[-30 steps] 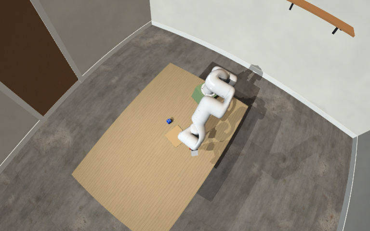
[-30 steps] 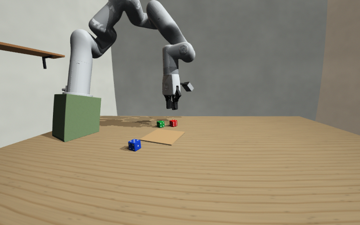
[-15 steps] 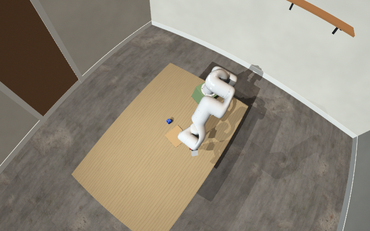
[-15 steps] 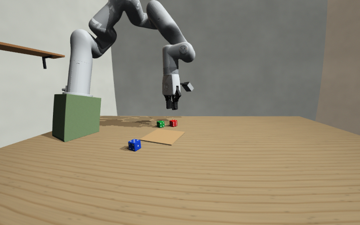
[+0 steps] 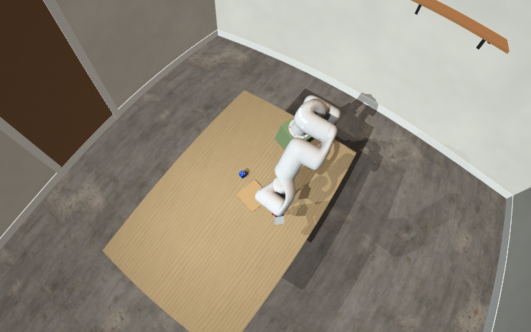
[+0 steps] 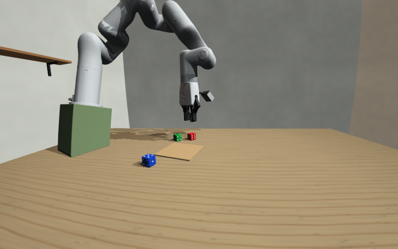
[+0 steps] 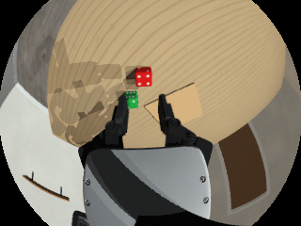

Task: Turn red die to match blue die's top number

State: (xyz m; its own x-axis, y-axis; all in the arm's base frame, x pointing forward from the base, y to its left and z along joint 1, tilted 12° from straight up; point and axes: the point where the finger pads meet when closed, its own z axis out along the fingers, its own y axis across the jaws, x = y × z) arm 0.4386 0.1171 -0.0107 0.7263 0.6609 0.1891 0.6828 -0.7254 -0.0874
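The red die is 9 cm below my hand. Round my hand: blue die: 27 cm to the right, 9 cm below, 9 cm behind; tan mat: 15 cm to the right, 11 cm below, 2 cm behind; green die: 9 cm below, 6 cm behind, 2 cm to the right.
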